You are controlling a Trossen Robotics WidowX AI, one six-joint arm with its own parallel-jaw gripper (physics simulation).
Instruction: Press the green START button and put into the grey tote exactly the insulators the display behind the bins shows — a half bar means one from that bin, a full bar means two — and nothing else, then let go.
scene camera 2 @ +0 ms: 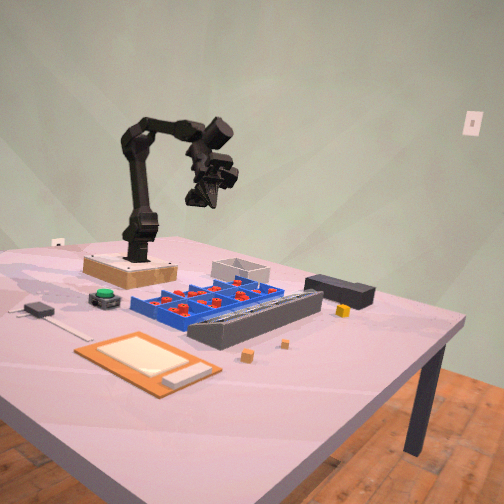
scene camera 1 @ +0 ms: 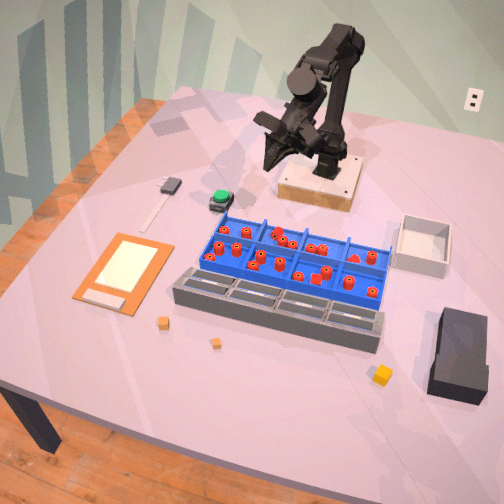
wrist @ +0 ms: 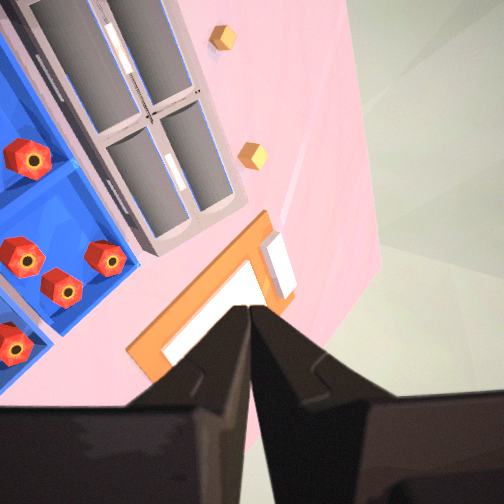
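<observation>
My gripper (scene camera 1: pixel 272 152) hangs high above the table behind the bins, shut and empty; in the wrist view its fingertips (wrist: pixel 249 318) touch. The green START button (scene camera 1: pixel 220 198) sits left of the arm's base, well below the gripper. The blue bin tray (scene camera 1: pixel 292 258) holds several red insulators (scene camera 1: pixel 280 263) in its compartments. The grey display (scene camera 1: pixel 278 303) stands in front of the tray; its panels look blank grey in the wrist view (wrist: pixel 150 130). The light grey tote (scene camera 1: pixel 423 244) stands empty to the right of the tray.
An orange clipboard (scene camera 1: pixel 124 272) lies left of the bins. A small grey tool (scene camera 1: pixel 166 192) lies near the button. A dark box (scene camera 1: pixel 459 354) sits at the right. Three small cubes lie at the front, one of them yellow (scene camera 1: pixel 383 375).
</observation>
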